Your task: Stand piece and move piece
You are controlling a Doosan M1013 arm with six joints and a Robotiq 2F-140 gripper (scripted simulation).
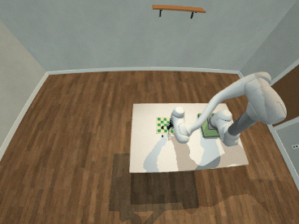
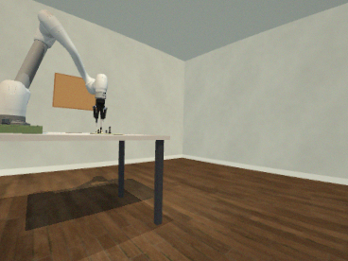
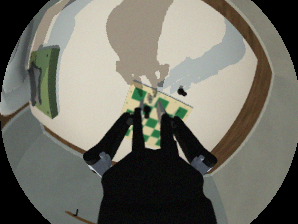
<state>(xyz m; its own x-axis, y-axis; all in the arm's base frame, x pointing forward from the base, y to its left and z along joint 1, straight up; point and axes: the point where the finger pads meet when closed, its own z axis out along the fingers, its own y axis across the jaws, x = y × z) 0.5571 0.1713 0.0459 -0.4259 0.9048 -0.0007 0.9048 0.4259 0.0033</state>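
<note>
Right now the pale piece is 6 cm below my hand. Also, from my hand: dark piece 7 cm ahead, 7 cm to the left, 8 cm below; then green-and-white chessboard 5 cm ahead, 7 cm to the right, 9 cm below.
</note>
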